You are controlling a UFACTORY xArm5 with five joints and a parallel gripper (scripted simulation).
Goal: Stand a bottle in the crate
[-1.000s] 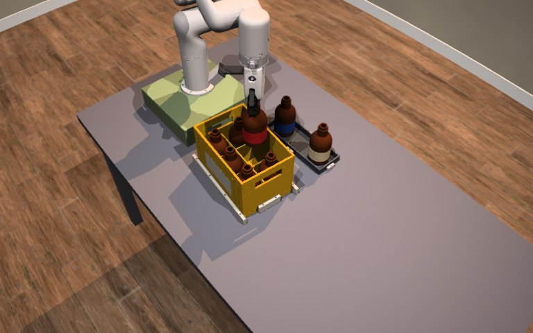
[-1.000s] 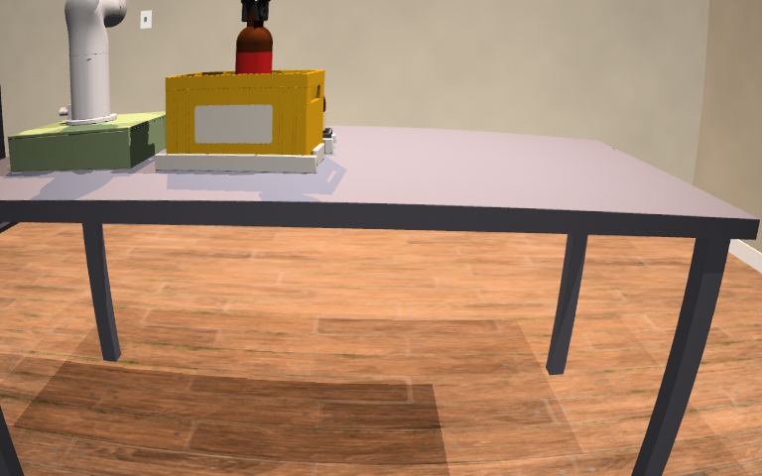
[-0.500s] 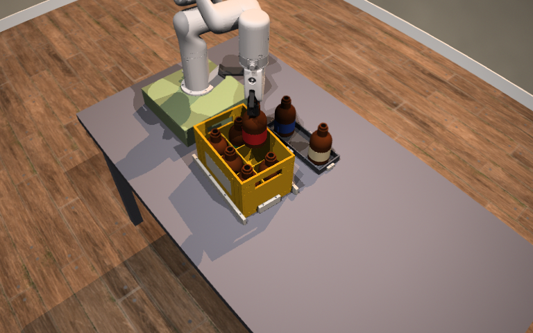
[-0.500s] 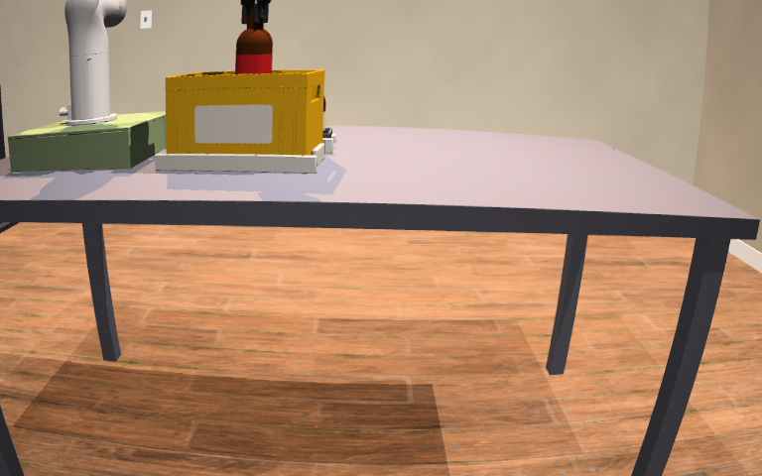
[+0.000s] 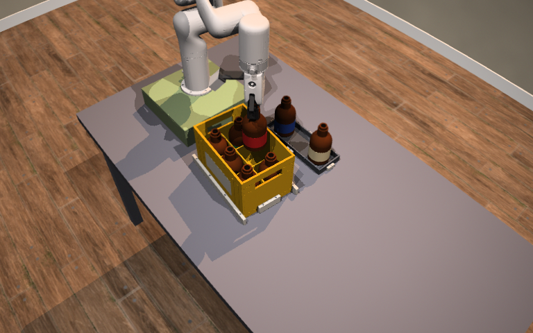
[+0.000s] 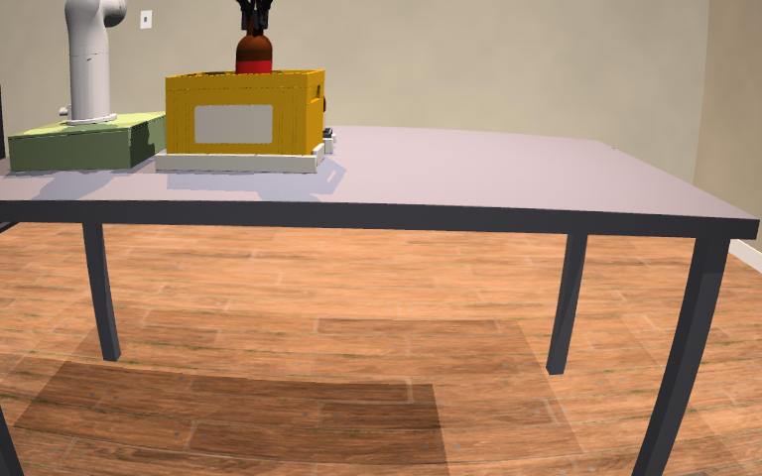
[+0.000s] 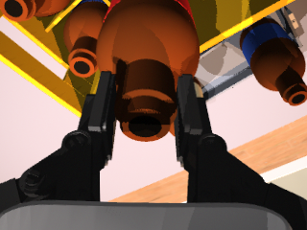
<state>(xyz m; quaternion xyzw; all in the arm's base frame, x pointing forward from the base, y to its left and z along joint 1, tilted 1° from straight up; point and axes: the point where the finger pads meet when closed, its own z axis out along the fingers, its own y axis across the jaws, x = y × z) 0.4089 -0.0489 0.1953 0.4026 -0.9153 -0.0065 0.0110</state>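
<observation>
Now: hand 20 cm above the yellow crate and 4 cm to the left of it. The rest, counted from my hand: dark tray (27 cm below, 20 cm to the left, 1 cm ahead).
</observation>
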